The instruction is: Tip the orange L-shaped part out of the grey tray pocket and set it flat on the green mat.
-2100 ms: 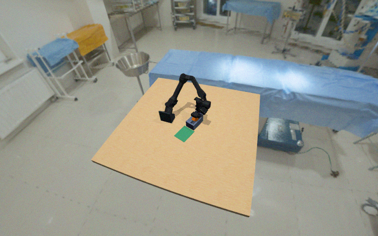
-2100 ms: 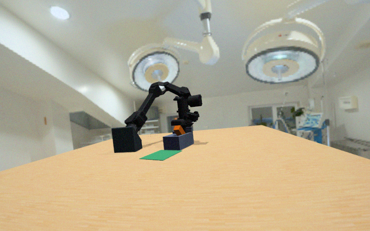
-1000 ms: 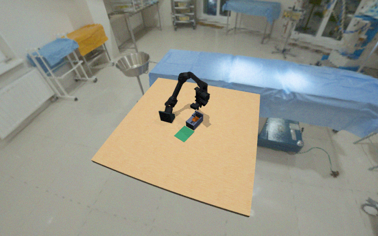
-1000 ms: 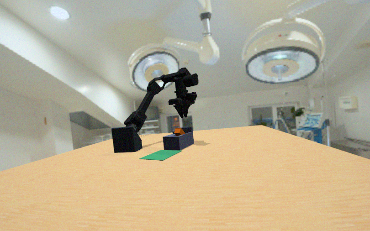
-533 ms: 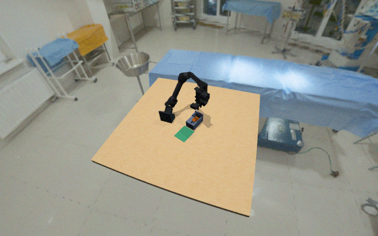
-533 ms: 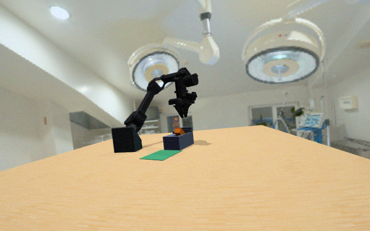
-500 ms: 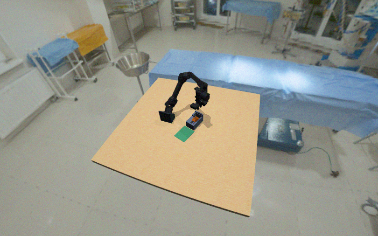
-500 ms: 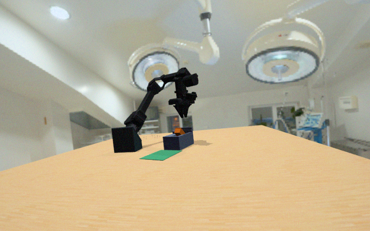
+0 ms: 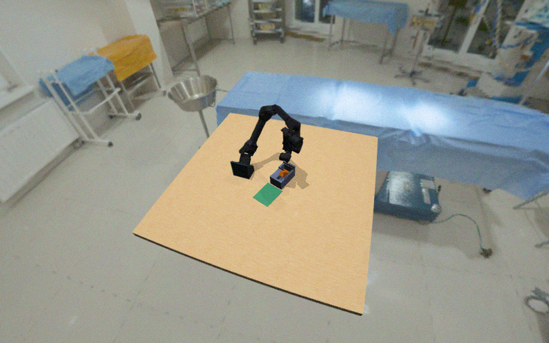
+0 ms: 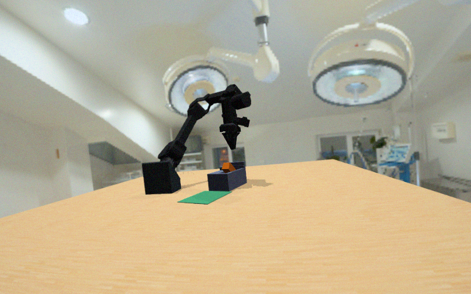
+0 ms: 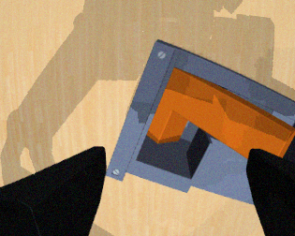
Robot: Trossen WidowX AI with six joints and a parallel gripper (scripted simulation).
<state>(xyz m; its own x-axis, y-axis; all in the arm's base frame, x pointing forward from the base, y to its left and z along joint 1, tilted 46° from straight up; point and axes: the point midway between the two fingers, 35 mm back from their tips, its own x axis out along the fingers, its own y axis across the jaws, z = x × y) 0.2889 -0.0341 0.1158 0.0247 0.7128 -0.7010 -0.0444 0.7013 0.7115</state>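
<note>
Now: the orange L-shaped part 10 cm below my gripper tip, 2 cm to the right of it and 2 cm behind it. From my gripper tip the other things lie so: green mat: 19 cm to the right, 16 cm below, 7 cm behind.
</note>
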